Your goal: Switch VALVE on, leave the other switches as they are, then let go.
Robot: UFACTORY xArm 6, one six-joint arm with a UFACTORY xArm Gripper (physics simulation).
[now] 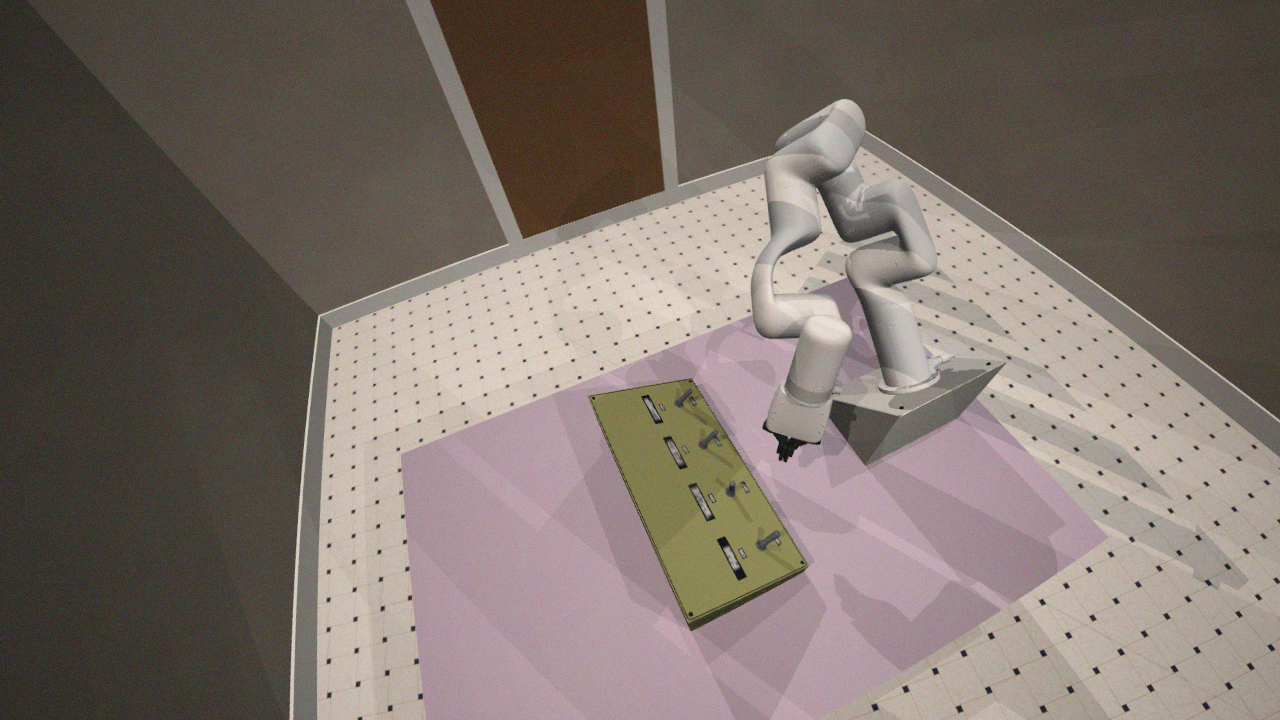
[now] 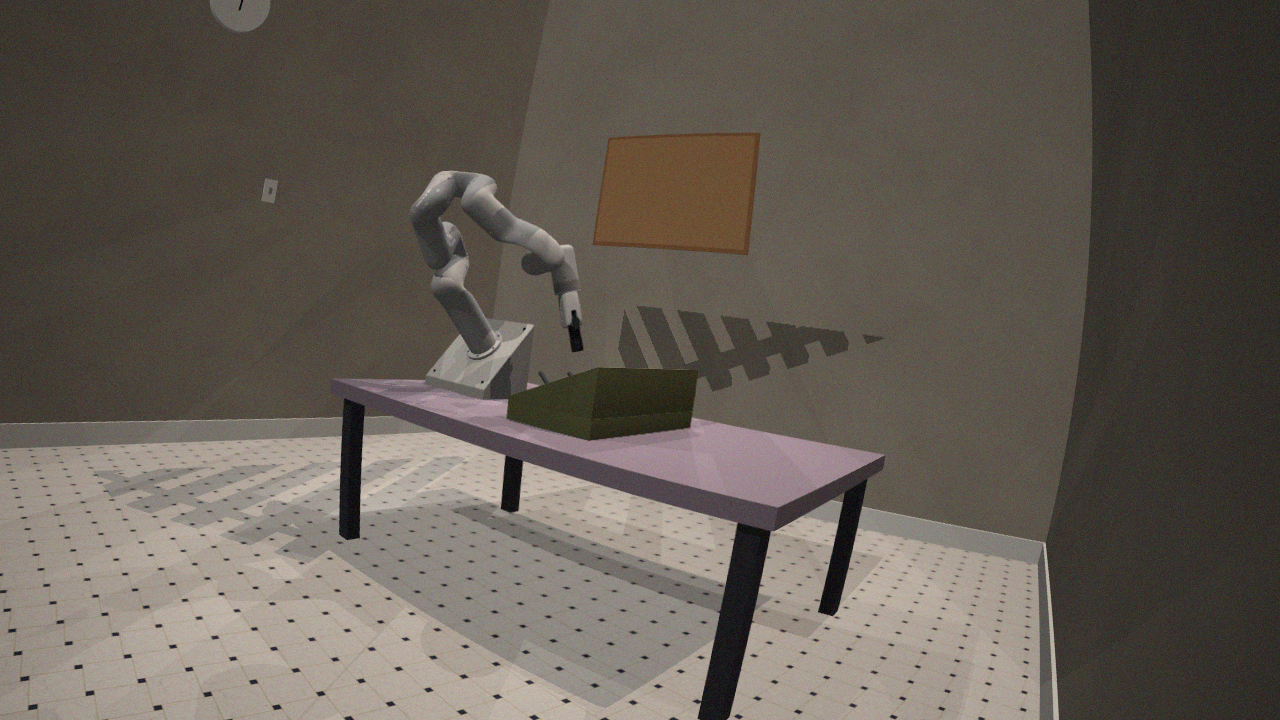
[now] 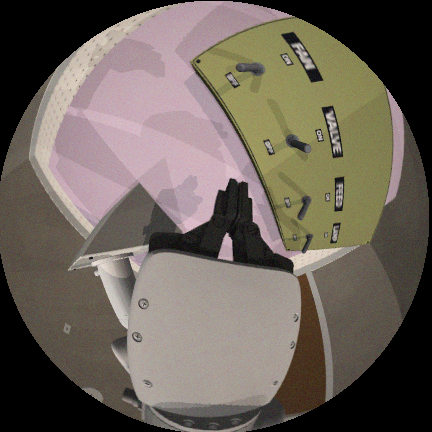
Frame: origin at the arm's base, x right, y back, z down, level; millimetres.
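Where they show: gripper, fingertip midpoint: [image 1: 783, 456] [image 2: 577, 351] [image 3: 233, 190]; arm's base, link origin: [image 1: 908, 382] [image 2: 484, 345] [image 3: 111, 257].
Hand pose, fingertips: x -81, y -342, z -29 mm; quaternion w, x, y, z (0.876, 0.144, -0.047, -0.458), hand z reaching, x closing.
Observation:
Things, the pixels of their centre, and the offset from my fingertips. Level surfaces: height alone.
- olive switch panel, body centre: [image 3: 321, 155] [image 1: 687, 486] [image 2: 610, 402] dz +115, dx +40, dy -186 mm
- VALVE lever, body centre: [image 3: 298, 144] [image 1: 732, 487] dz +61, dx -7, dy -105 mm
- FAN lever, body centre: [image 3: 249, 67] [image 1: 769, 538] dz +66, dx -124, dy -73 mm
- FEED lever, body centre: [image 3: 303, 209] [image 1: 709, 437] dz +66, dx +113, dy -110 mm
- LAMP lever, body centre: [image 1: 684, 396] [image 3: 306, 244] dz +66, dx +232, dy -129 mm
- pink table, surface height: dz +176 mm
The olive switch panel [image 1: 640, 465] [image 2: 640, 398] [image 3: 365, 175] bears four levers. The VALVE lever [image 1: 732, 488] [image 3: 300, 145] is tipped toward its ON mark [image 3: 319, 135]. The FAN lever [image 1: 768, 540] [image 3: 248, 68] leans toward its OFF mark [image 3: 232, 80]. The FEED lever [image 1: 708, 439] [image 3: 304, 207] and the LAMP lever [image 1: 684, 398] [image 3: 307, 243] appear to lean to the OFF side. My gripper [image 1: 784, 458] [image 2: 576, 349] [image 3: 233, 190] is shut and empty, raised above the panel's height on its lever side and apart from the levers.
The panel rests on the pink table [image 1: 501, 555] [image 2: 760, 465] [image 3: 115, 140]. The grey wedge-shaped arm base [image 1: 872, 420] [image 2: 501, 367] [image 3: 125, 215] stands beyond the panel's lever side. An orange board [image 2: 677, 192] hangs on the wall.

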